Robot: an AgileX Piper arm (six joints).
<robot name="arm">
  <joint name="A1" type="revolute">
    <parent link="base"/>
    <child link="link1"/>
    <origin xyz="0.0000 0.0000 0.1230" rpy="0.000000 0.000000 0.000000"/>
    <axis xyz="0 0 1"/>
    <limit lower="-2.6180" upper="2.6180"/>
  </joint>
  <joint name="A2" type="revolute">
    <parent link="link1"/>
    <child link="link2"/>
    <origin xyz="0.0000 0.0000 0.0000" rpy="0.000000 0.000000 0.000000"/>
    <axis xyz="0 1 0"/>
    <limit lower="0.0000" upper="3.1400"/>
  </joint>
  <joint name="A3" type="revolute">
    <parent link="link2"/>
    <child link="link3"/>
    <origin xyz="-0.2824 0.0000 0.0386" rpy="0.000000 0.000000 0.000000"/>
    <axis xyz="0 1 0"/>
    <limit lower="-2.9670" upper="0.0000"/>
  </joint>
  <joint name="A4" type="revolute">
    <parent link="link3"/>
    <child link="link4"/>
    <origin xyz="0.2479 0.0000 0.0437" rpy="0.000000 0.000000 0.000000"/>
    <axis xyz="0.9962 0 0.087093"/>
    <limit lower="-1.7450" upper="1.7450"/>
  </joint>
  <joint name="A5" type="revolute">
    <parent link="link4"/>
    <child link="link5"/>
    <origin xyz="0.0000 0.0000 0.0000" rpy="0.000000 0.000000 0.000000"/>
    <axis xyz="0 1 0"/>
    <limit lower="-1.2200" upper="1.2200"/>
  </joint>
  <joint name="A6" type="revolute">
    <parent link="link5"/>
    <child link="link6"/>
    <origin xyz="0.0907 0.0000 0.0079" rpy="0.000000 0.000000 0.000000"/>
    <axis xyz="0.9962 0 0.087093"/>
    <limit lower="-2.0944" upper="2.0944"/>
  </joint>
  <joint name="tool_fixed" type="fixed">
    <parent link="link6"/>
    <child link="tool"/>
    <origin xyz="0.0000 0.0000 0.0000" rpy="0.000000 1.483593 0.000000"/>
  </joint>
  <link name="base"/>
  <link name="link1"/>
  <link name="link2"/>
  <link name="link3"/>
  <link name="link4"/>
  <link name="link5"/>
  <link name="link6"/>
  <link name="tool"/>
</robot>
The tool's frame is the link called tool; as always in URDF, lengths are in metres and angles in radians.
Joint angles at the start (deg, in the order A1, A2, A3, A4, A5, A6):
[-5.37, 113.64, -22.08, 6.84, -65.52, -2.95]
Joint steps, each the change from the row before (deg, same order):
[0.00, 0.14, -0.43, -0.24, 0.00, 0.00]
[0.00, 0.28, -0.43, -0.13, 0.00, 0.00]
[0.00, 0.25, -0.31, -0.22, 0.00, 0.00]
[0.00, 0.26, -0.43, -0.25, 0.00, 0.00]
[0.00, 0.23, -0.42, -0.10, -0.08, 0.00]
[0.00, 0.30, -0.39, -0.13, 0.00, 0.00]
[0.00, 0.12, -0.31, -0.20, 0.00, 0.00]
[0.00, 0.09, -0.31, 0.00, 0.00, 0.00]
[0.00, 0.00, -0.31, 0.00, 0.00, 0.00]
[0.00, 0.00, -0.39, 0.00, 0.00, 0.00]
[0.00, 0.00, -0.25, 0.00, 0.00, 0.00]
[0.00, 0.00, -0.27, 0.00, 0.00, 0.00]
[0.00, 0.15, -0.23, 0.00, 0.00, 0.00]
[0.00, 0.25, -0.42, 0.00, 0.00, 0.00]
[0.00, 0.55, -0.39, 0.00, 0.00, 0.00]
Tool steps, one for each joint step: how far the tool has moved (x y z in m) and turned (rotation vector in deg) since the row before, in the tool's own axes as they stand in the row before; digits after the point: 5 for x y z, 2 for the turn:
[-0.00098, 0.00054, 0.00178, -0.22, -0.30, -0.07]
[-0.00031, 0.00039, 0.00193, -0.12, -0.16, -0.04]
[0.00000, 0.00047, 0.00144, -0.20, -0.07, -0.09]
[-0.00040, 0.00055, 0.00191, -0.23, -0.18, -0.09]
[-0.00061, 0.00031, 0.00184, -0.09, -0.27, -0.02]
[-0.00003, 0.00036, 0.00179, -0.12, -0.10, -0.05]
[-0.00060, 0.00040, 0.00130, -0.18, -0.20, -0.07]
[-0.00073, 0.00010, 0.00127, 0.00, -0.22, 0.02]
[-0.00117, 0.00009, 0.00118, 0.00, -0.31, 0.03]
[-0.00147, 0.00011, 0.00148, 0.00, -0.39, 0.03]
[-0.00094, 0.00007, 0.00095, 0.00, -0.25, 0.02]
[-0.00101, 0.00008, 0.00103, 0.00, -0.27, 0.02]
[-0.00011, 0.00009, 0.00102, 0.00, -0.08, 0.01]
[-0.00032, 0.00016, 0.00184, 0.00, -0.17, 0.02]
[0.00133, 0.00019, 0.00202, 0.00, 0.16, -0.01]

